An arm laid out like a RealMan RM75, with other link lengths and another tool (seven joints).
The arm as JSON. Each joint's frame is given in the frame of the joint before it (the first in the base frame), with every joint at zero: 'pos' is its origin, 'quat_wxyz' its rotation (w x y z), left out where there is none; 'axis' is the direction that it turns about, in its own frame. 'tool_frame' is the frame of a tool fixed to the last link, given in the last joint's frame.
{
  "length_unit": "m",
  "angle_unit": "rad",
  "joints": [
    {
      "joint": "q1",
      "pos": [
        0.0,
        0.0,
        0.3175
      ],
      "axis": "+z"
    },
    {
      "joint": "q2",
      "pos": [
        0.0,
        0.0,
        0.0
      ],
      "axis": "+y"
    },
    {
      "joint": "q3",
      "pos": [
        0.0,
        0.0,
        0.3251
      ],
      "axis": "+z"
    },
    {
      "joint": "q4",
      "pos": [
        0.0,
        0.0,
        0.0
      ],
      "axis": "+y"
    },
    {
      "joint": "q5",
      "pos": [
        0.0,
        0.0,
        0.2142
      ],
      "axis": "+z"
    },
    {
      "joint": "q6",
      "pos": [
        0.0,
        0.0,
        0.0
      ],
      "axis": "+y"
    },
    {
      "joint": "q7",
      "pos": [
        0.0,
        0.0,
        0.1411
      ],
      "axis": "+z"
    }
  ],
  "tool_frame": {
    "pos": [
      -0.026,
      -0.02,
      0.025
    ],
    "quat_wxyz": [
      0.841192,
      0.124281,
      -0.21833,
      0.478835
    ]
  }
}
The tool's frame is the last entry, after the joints.
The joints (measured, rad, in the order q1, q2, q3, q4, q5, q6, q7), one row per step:
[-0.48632, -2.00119, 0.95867, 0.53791, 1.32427, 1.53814, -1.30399]
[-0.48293, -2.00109, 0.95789, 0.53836, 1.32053, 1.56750, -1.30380]
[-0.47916, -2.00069, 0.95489, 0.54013, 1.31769, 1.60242, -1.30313]
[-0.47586, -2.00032, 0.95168, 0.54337, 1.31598, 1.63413, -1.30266]
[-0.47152, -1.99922, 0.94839, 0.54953, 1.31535, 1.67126, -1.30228]
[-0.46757, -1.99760, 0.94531, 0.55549, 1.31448, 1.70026, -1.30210]
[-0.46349, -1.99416, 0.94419, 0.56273, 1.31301, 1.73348, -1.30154]
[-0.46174, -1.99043, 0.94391, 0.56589, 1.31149, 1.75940, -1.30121]
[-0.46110, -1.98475, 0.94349, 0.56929, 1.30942, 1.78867, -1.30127]
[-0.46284, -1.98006, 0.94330, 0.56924, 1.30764, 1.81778, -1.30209]
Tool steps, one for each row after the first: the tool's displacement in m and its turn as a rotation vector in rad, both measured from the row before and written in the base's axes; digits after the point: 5 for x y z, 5 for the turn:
[0.00247, -0.00406, 0.00071, -0.00843, -0.01468, -0.02061]
[0.00284, -0.00461, 0.00147, -0.00804, -0.01609, -0.02532]
[0.00268, -0.00409, 0.00165, -0.00650, -0.01349, -0.02421]
[0.00293, -0.00490, 0.00239, -0.00727, -0.01295, -0.02994]
[0.00196, -0.00382, 0.00254, -0.00415, -0.00937, -0.02343]
[0.00217, -0.00431, 0.00329, -0.00531, -0.00819, -0.02880]
[0.00164, -0.00315, 0.00259, -0.00551, -0.00633, -0.02227]
[0.00193, -0.00309, 0.00360, -0.00582, -0.00621, -0.02610]
[0.00245, -0.00292, 0.00263, -0.00919, -0.00812, -0.02552]

